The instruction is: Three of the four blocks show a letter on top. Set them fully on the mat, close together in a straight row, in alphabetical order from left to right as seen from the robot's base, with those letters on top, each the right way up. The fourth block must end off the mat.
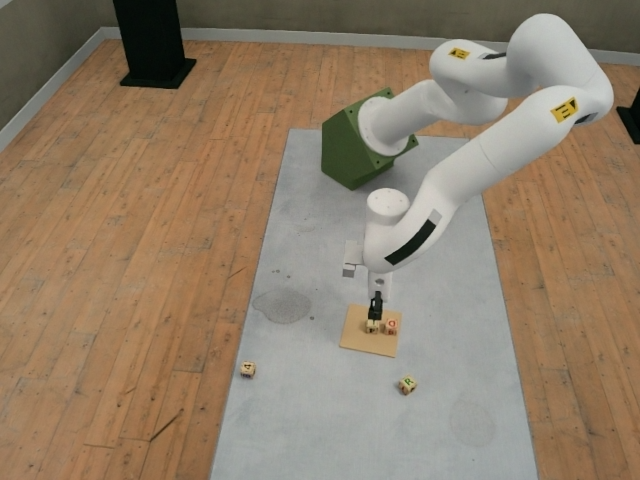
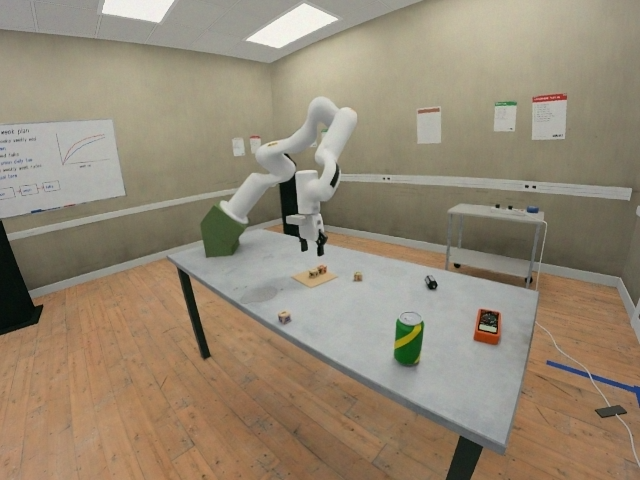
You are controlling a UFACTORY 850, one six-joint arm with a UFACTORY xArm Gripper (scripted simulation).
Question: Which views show the gripper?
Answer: Image 1 and image 2: all of them.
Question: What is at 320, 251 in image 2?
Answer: The gripper.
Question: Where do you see a tan square mat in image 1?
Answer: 354, 337
